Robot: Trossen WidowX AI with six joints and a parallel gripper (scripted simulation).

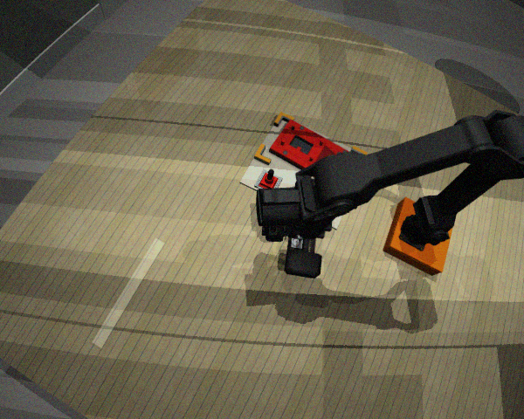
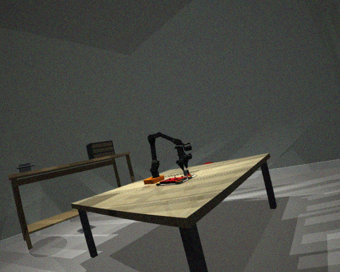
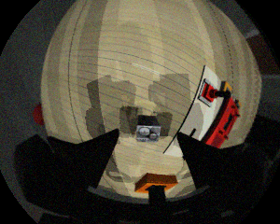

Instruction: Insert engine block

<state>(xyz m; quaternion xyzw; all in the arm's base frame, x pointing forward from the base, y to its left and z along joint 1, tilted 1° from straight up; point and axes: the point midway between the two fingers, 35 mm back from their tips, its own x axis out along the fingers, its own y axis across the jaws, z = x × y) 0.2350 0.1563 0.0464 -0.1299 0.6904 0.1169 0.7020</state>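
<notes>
Now: the grey engine block 10 mm behind my gripper tip and 30 mm below it. The rest, counted from my gripper tip: grey plate: 70 mm ahead, 210 mm to the right, 40 mm below.
</notes>
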